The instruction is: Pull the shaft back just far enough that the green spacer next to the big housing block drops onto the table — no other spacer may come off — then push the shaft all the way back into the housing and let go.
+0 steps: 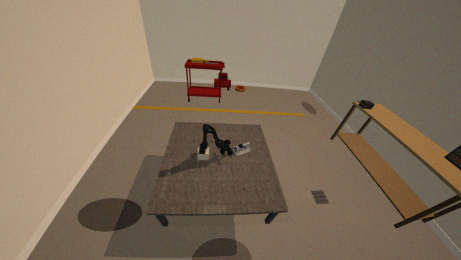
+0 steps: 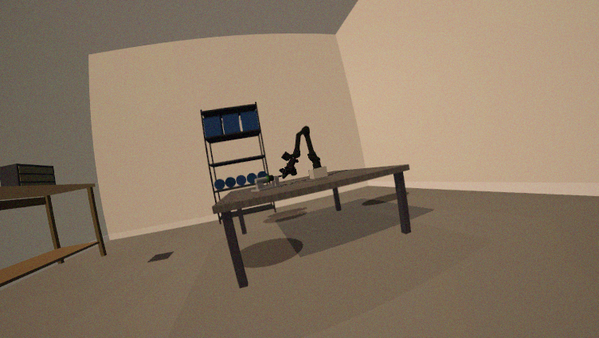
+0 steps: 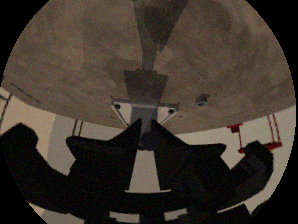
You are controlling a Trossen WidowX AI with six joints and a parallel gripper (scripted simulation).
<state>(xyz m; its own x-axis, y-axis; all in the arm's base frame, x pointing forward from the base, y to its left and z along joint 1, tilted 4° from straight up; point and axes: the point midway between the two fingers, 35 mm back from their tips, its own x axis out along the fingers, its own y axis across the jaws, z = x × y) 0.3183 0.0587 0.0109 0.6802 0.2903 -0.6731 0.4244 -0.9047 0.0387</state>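
Right now the shaft is 6 cm ahead of my gripper tip, 3 cm to the left of it and 2 cm above it. Also, from my gripper tip: small grey object 4 cm behind, 10 cm to the left, 5 cm below; then green spacer 14 cm ahead, 7 cm to the left, 2 cm above.
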